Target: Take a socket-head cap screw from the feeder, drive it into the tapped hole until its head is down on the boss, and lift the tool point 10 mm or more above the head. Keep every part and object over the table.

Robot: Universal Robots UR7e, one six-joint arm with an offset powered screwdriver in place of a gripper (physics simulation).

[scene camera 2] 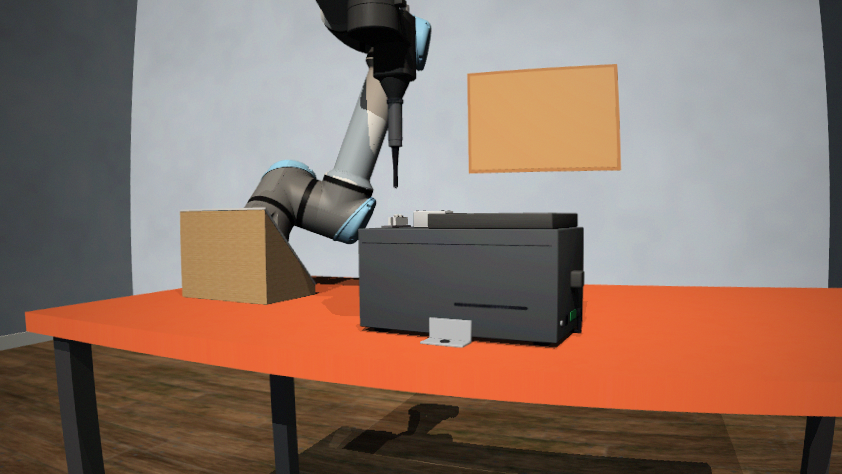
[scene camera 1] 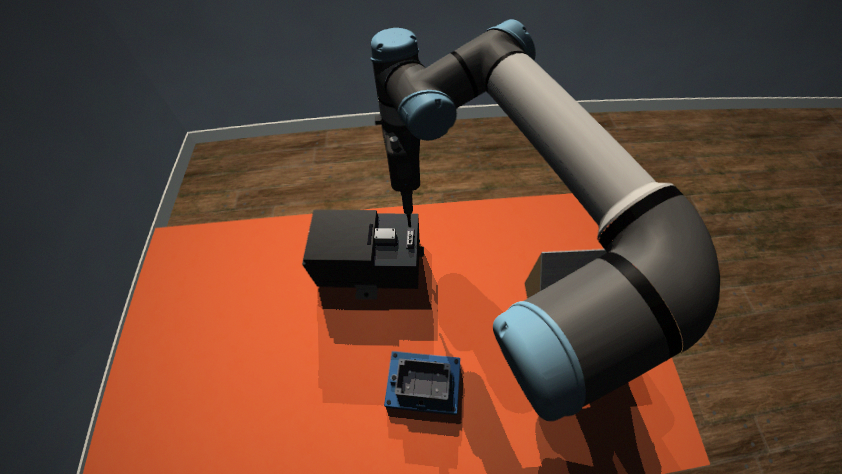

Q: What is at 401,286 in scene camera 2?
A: A screw feeder.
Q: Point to a screw feeder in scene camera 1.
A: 396,266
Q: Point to a blue base plate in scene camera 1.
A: At 432,406
